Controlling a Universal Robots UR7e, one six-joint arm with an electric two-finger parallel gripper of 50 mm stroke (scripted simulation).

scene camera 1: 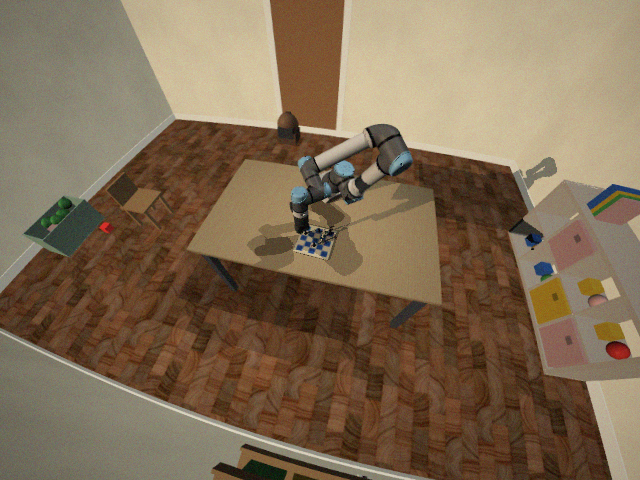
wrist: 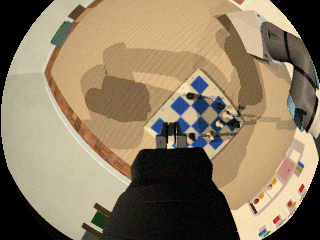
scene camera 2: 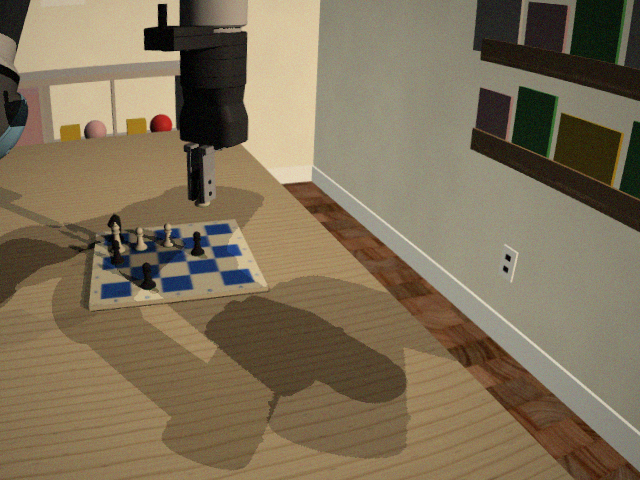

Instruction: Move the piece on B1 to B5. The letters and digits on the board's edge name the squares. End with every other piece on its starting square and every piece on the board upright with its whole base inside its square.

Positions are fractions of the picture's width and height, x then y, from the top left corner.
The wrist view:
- my gripper: 0.54, 0.54
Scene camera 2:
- my gripper: 0.32, 0.42
